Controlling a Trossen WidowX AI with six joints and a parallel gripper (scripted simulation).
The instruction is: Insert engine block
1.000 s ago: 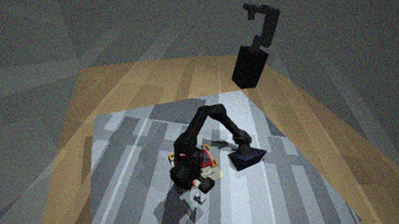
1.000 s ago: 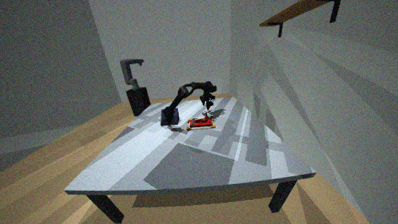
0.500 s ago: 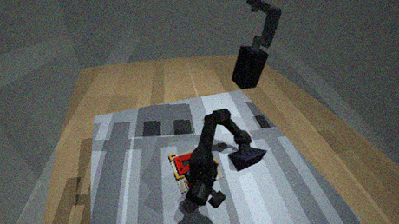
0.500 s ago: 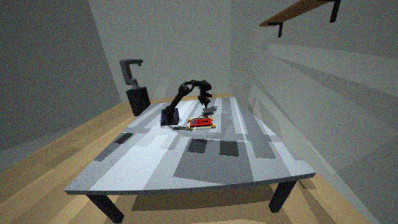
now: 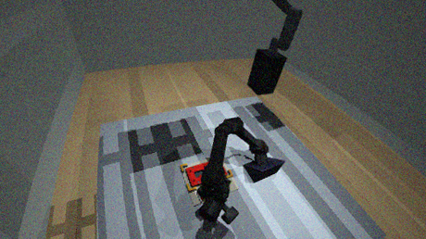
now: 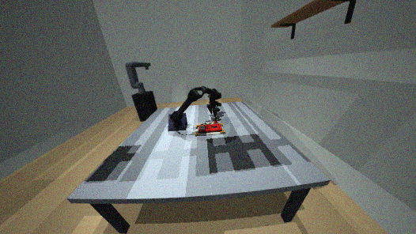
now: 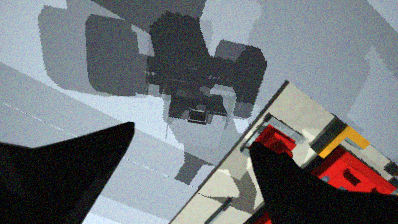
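Right now the engine block is 30 mm below my gripper tip.
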